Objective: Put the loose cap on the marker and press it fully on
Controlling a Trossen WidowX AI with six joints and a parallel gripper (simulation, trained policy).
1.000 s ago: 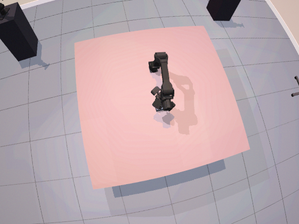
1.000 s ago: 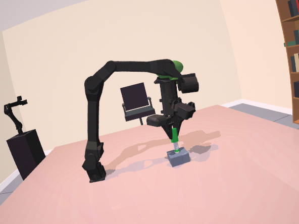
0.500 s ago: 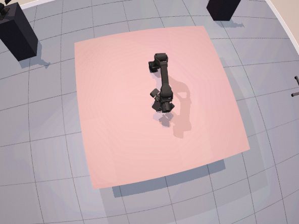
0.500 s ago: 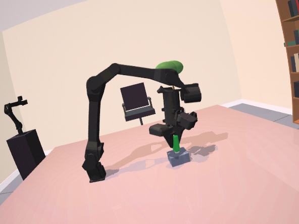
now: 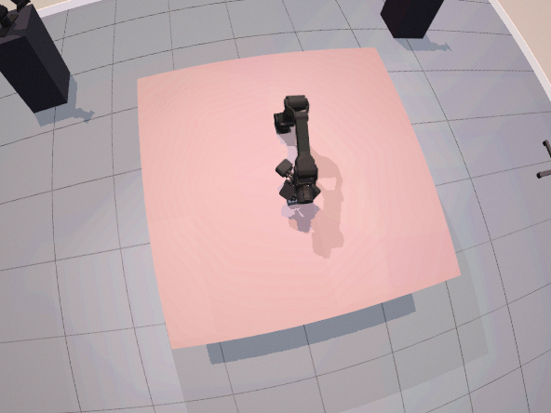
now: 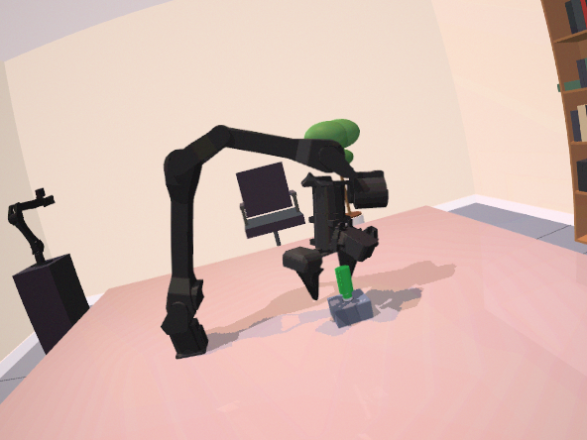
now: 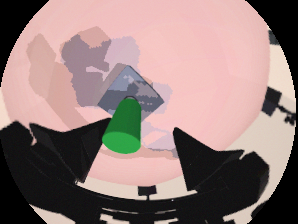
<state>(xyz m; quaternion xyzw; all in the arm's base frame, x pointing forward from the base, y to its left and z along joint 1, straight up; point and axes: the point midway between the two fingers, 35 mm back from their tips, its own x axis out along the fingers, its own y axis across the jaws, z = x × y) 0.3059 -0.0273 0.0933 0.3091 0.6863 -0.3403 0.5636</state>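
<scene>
Right now the green cap is 3 cm ahead of my gripper tip and 2 cm above it. From my gripper tip the other things lie so: grey holder block (3 cm ahead, 4 cm below).
</scene>
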